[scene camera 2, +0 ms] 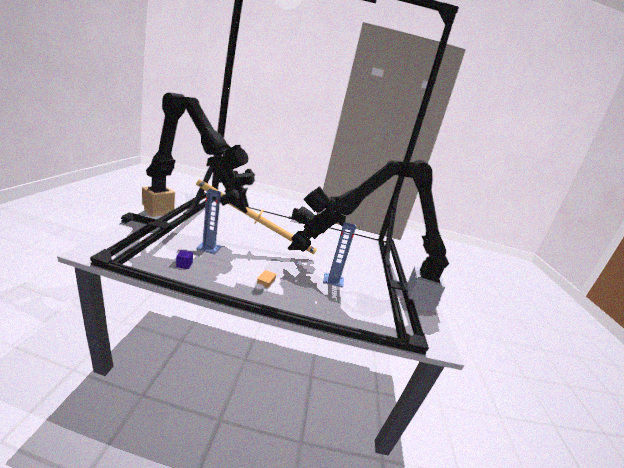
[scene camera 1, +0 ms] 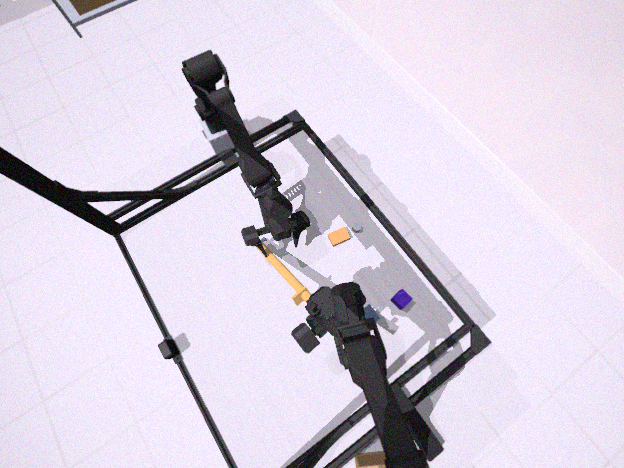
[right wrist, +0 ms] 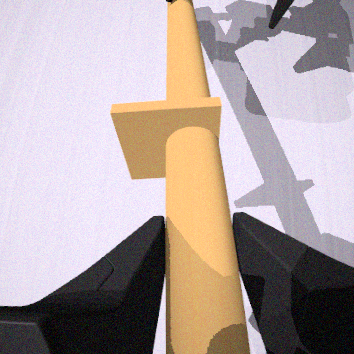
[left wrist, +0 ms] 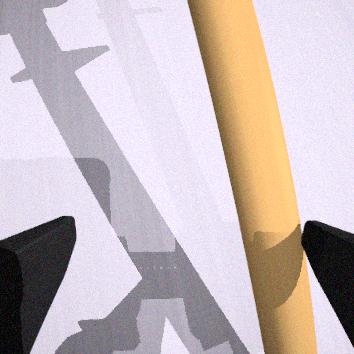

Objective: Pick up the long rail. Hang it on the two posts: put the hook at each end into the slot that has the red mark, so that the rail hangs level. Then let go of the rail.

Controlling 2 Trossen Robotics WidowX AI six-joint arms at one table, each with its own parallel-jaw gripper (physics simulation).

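Pixels of known places: left gripper, fingertip midpoint: (scene camera 2: pixel 293 243) (scene camera 1: pixel 281 251) (right wrist: pixel 219 13) (left wrist: pixel 191 230); right gripper, fingertip midpoint: (scene camera 2: pixel 247 211) (right wrist: pixel 198 224); left arm's base, origin of the base link: (scene camera 2: pixel 429 275) (scene camera 1: pixel 217 124); right arm's base, origin of the base link: (scene camera 2: pixel 158 189).
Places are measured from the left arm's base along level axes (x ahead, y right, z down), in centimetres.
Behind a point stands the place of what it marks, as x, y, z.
The long yellow-orange rail (scene camera 1: pixel 284 272) @[55.9, 2.8, -0.2] (scene camera 2: pixel 274 224) @[57.7, 1.8, -1.0] (left wrist: pixel 250 125) @[52.3, 2.8, 1.3] (right wrist: pixel 192 175) @[66.2, 0.3, -4.3] is in the air and slopes down towards the left arm's end. My right gripper (scene camera 2: pixel 242 204) @[68.0, -0.2, -3.9] (right wrist: pixel 198 224) @[68.0, -0.2, -3.9] is shut on it, beyond the square plate at its middle. My left gripper (scene camera 1: pixel 280 248) @[49.0, 0.7, 3.4] (scene camera 2: pixel 300 242) @[49.0, 0.7, 3.4] (left wrist: pixel 191 230) @[49.0, 0.7, 3.4] is open near the rail's lower end; in the left wrist view the rail shows between its fingers, close to the right-hand one. In scene camera 2 a blue slotted post (scene camera 2: pixel 211 221) @[77.1, -9.0, -0.1] stands at the left and another blue post (scene camera 2: pixel 342 254) @[30.9, -4.0, -0.2] at the right, with red marks near their tops. The hooks are unclear.
An orange block (scene camera 1: pixel 339 236) @[51.7, -17.8, 8.0] (scene camera 2: pixel 266 278) @[51.2, -19.2, 8.1] and a purple cube (scene camera 1: pixel 401 299) @[77.4, -23.3, 6.1] (scene camera 2: pixel 184 258) @[76.2, -25.7, 6.4] lie on the table. A small grey disc (scene camera 1: pixel 357 228) @[52.1, -24.2, 8.0] lies beside the orange block. A black frame (scene camera 1: pixel 372 209) @[48.7, -32.0, 8.2] (scene camera 2: pixel 262 301) @[47.5, -32.0, 7.8] runs around the table's edge.
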